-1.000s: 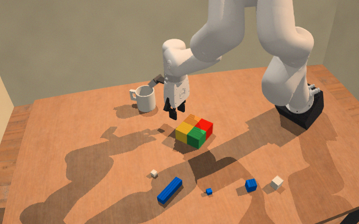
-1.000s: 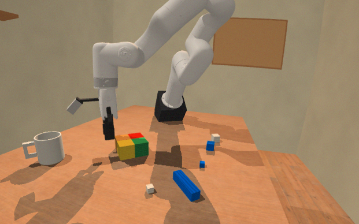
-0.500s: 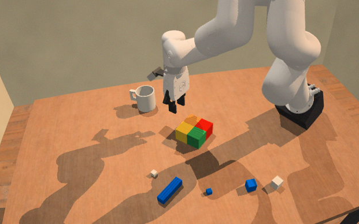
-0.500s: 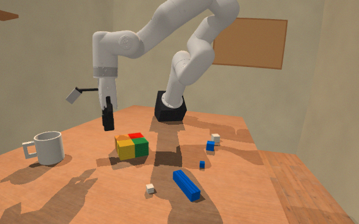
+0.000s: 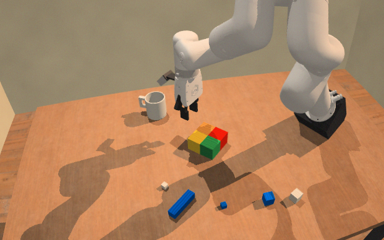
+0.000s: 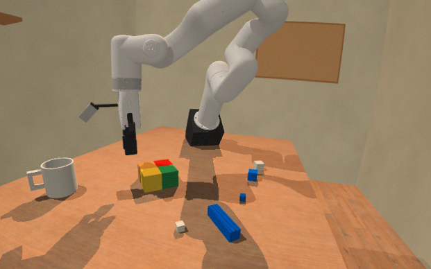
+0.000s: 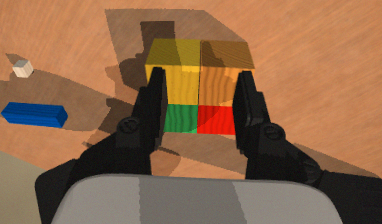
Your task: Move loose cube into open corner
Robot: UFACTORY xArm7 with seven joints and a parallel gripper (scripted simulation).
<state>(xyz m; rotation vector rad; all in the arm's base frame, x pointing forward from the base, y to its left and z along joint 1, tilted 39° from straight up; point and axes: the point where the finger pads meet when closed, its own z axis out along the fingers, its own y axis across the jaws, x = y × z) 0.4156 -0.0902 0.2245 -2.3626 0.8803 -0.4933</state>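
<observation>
The green cube is 70 mm behind my hand, 80 mm to the left of it and 100 mm below it. Round my hand: yellow cube: 30 mm behind, 50 mm to the left, 100 mm below; red cube: 100 mm behind, 40 mm to the left, 100 mm below; orange cube: 60 mm behind, 10 mm to the left, 100 mm below.
</observation>
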